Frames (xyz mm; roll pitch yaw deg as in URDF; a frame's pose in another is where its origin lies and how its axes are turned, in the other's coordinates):
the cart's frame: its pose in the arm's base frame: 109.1 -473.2 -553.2 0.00 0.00 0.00
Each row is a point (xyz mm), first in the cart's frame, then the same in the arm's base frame.
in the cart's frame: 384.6 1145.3 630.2
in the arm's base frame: 493.7 672.1 77.0
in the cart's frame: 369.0 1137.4 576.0
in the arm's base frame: 478.1 664.2 22.8
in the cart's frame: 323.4 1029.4 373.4
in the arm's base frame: 432.5 556.2 -179.8
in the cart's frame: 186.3 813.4 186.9
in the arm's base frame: 295.4 340.2 -366.3
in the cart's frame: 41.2 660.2 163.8
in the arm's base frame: 150.3 187.0 -389.4
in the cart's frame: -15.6 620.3 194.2
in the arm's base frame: 93.5 147.1 -359.0
